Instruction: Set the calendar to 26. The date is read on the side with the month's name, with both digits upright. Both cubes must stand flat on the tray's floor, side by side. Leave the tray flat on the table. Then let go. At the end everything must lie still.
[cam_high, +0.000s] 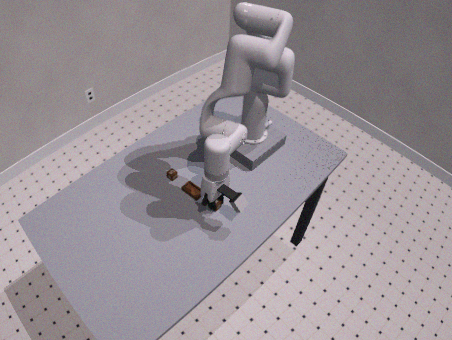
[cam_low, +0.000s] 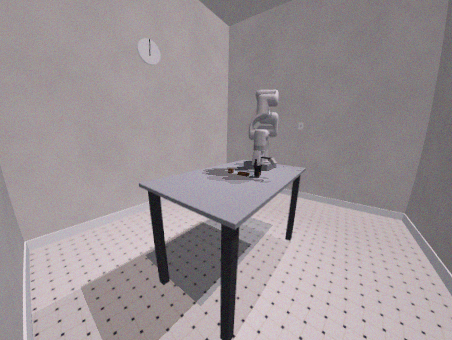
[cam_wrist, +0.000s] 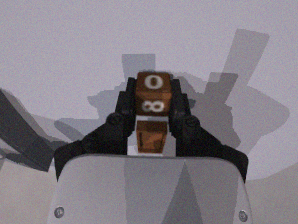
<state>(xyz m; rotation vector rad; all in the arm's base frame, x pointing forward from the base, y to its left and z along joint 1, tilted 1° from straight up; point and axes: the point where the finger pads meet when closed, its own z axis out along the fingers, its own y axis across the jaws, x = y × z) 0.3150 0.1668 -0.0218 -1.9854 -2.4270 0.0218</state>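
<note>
Now: hand 1 cm above the brown cube. The rest, counted from my hand: brown wooden tray (10 cm to the right, 3 cm below, 2 cm ahead).
</note>
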